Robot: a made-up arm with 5 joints. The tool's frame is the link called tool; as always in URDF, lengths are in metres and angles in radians. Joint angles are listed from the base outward. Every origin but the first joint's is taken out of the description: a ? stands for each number. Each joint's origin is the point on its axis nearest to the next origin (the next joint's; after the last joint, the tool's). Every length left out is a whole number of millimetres.
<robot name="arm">
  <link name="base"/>
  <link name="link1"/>
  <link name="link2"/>
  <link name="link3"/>
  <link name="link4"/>
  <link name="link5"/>
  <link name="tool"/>
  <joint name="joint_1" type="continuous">
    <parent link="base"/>
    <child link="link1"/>
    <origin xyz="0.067 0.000 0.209" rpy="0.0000 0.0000 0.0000"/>
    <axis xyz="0 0 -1"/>
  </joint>
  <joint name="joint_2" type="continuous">
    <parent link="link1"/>
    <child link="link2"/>
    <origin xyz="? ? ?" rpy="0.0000 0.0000 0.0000"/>
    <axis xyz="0 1 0"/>
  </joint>
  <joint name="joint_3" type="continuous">
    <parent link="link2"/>
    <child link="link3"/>
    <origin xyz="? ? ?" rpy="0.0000 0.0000 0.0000"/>
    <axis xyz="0 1 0"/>
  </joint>
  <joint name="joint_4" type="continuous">
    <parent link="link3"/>
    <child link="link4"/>
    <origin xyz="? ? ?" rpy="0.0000 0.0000 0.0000"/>
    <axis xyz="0 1 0"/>
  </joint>
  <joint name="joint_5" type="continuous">
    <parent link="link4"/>
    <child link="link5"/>
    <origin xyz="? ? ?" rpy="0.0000 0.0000 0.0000"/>
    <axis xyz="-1 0 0"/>
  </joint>
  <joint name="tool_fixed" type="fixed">
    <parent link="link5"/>
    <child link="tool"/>
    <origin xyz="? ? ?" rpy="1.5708 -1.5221 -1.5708"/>
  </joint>
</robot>
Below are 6 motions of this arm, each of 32 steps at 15 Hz.
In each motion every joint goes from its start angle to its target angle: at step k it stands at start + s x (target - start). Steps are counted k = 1, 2, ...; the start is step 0. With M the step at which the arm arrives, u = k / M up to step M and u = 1 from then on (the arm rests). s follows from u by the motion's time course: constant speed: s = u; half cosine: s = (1 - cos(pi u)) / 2; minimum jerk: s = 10 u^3 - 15 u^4 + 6 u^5.
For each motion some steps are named. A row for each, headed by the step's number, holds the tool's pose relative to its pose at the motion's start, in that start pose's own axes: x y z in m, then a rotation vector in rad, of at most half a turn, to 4 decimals.
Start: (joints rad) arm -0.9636 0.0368 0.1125 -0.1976 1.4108
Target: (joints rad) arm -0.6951 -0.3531 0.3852 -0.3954 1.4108
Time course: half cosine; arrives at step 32
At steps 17, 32:
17: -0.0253 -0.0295 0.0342 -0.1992 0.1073 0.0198
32: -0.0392 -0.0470 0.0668 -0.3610 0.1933 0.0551

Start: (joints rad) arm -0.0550 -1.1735 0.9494 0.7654 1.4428
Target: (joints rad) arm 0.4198 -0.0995 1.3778 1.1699 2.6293
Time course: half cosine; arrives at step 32
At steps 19, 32:
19: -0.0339 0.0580 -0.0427 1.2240 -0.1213 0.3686
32: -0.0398 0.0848 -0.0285 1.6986 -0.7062 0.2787

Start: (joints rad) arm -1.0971 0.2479 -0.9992 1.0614 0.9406
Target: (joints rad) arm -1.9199 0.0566 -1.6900 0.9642 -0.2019
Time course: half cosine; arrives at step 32
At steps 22, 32:
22: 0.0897 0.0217 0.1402 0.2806 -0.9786 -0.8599
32: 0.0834 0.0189 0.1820 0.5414 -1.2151 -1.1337

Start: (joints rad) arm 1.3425 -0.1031 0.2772 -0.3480 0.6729
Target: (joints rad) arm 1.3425 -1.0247 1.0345 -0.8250 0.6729
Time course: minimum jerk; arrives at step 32
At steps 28, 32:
28: 0.0247 -0.0178 0.1369 -0.3688 -0.5120 0.0000
32: 0.0242 -0.0175 0.1390 -0.3748 -0.5204 0.0000

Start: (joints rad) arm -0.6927 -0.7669 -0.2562 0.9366 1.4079
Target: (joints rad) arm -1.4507 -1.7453 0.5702 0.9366 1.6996
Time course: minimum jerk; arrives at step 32
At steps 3, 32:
3: 0.0003 0.0004 0.0010 0.0001 -0.0055 0.0016
32: -0.0396 0.0917 0.0915 -0.0952 -0.7569 0.1547

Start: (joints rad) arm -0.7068 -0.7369 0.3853 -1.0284 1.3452
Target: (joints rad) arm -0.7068 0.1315 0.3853 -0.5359 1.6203
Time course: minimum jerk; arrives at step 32
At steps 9, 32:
9: -0.0085 0.0304 0.0028 0.1833 0.0478 0.0382
32: -0.0508 0.1806 0.1083 1.3519 0.1860 0.2312

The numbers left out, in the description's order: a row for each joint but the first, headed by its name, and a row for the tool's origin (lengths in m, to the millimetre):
joint_2: 0.031 -0.004 0.000
joint_3: 0.037 0.000 0.147
joint_4: 0.120 0.000 0.005
joint_5: 0.050 0.000 0.000
tool: 0.000 0.000 0.000

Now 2 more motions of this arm.
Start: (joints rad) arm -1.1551 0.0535 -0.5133 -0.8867 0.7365
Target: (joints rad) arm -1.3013 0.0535 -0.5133 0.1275 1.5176
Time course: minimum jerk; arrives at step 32
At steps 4, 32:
4: -0.0003 0.0009 0.0000 0.0108 0.0122 0.0103
32: -0.0103 0.0515 0.0240 0.9555 0.3951 0.5982

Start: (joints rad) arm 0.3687 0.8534 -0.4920 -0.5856 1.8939
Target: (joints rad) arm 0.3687 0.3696 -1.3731 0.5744 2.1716
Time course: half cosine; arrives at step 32
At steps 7, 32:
7: -0.0070 -0.0248 -0.0061 -0.0223 0.0067 0.0315
32: -0.0608 -0.2160 0.0560 -0.1883 0.0826 0.2767

